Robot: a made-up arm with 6 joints. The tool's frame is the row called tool.
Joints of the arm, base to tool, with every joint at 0 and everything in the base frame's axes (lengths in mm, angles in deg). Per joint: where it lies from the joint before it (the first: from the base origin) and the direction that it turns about. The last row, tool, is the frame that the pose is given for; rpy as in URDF.
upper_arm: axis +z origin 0 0 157
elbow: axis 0.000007 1 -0.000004 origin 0 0 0
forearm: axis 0.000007 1 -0.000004 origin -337 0 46
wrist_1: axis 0.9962 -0.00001 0.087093 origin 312 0 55
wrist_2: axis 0.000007 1 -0.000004 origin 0 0 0
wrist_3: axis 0.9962 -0.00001 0.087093 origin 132 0 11
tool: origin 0 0 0 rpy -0.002 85.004 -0.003
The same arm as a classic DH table. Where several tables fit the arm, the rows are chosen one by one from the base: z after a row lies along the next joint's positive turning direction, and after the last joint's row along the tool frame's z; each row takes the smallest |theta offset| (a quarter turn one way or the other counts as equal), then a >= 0, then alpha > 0; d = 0 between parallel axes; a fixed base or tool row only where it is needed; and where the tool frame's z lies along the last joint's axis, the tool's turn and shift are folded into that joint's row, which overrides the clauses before.
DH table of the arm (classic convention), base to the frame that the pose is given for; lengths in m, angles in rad. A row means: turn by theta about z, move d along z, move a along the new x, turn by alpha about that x. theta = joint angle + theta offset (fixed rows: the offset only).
upper_arm: d 0.157  theta offset 0  a 0  alpha -1.5708
elbow: d 0  theta offset 0.1357  a -0.3401  alpha 0
forearm: d 0  theta offset 1.3479  a -0.0276  alpha 1.5708
wrist_1: d 0.3156  theta offset 0  a 0  alpha -1.5708
wrist_2: d 0  theta offset 0  a 0.0005  alpha 1.5708
wrist_3: d 0.1325  theta offset 0  a 0  alpha 0

